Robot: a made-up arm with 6 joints.
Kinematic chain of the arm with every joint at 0, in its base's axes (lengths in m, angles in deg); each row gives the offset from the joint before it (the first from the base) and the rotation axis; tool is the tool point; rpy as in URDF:
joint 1: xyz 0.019 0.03 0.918 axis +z
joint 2: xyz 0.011 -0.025 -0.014 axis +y
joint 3: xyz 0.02 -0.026 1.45 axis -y
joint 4: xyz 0 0.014 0.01 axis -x
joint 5: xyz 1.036 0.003 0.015 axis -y
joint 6: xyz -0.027 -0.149 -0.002 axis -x
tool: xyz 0.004 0.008 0 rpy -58.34 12.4 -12.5
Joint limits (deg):
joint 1: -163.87..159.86
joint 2: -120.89..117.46
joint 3: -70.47..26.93
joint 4: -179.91..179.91
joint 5: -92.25..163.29
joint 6: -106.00..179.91
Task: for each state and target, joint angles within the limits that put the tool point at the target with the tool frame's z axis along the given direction. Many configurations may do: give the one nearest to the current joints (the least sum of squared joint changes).
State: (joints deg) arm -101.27 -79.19 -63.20 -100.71 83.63 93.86
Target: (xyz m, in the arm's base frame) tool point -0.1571 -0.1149 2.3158 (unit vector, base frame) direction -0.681 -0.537 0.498
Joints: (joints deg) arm -129.51 -35.11 -15.77 -84.06 84.47 112.24
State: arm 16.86 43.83 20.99 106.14 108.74 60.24
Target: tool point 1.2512 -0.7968 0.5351 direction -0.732 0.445 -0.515
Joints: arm -34.73 61.61 -25.76 117.34 97.31 65.20
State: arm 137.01 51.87 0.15 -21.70 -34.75 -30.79
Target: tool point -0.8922 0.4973 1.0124 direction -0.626 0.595 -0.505
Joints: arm 159.86 38.29 -40.91 -62.65 -26.93 -29.50
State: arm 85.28 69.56 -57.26 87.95 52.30 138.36
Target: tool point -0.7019 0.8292 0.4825 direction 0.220 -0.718 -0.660
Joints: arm 133.65 64.43 -47.87 95.41 94.93 101.77
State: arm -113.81 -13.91 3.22 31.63 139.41 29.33
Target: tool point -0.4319 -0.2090 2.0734 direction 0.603 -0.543 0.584
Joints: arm -131.87 -24.34 -32.38 -12.22 144.36 49.07
